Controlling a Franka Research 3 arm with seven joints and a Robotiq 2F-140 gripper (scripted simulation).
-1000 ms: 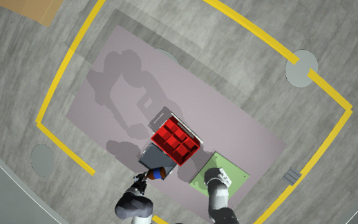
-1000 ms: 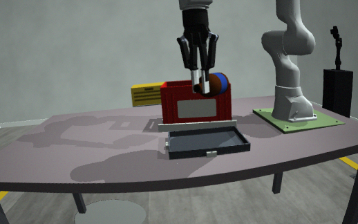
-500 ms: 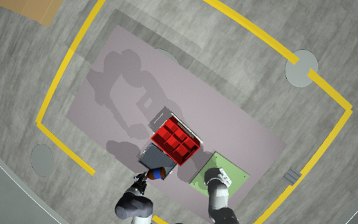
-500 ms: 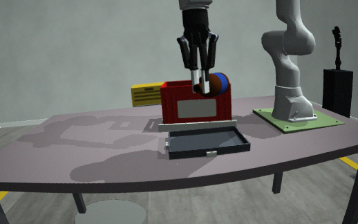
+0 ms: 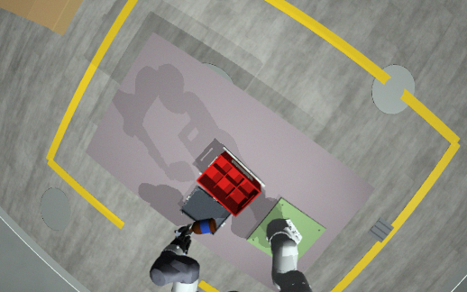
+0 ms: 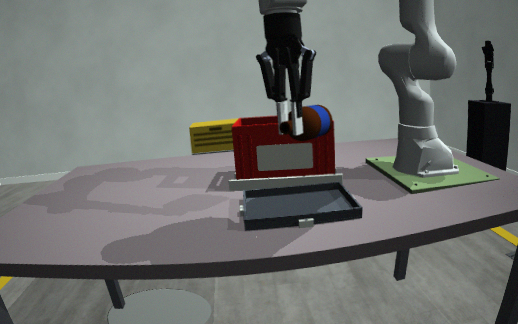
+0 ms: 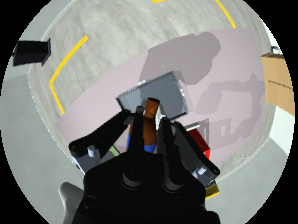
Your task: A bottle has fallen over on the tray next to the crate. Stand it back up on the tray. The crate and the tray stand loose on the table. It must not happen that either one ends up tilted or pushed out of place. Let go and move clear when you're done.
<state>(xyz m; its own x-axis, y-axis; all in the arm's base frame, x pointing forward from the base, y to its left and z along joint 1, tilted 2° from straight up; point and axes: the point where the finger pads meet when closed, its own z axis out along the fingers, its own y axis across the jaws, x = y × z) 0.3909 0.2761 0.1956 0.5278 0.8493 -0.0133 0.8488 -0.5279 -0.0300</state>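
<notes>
Now: the glass bottle 30 mm behind my hand, 50 mm to the right of it and 20 mm below it. From my hand the other things lie so: tray: 10 mm behind, 50 mm to the right, 200 mm below; then red crate: 20 mm ahead, 300 mm to the right, 130 mm below.
</notes>
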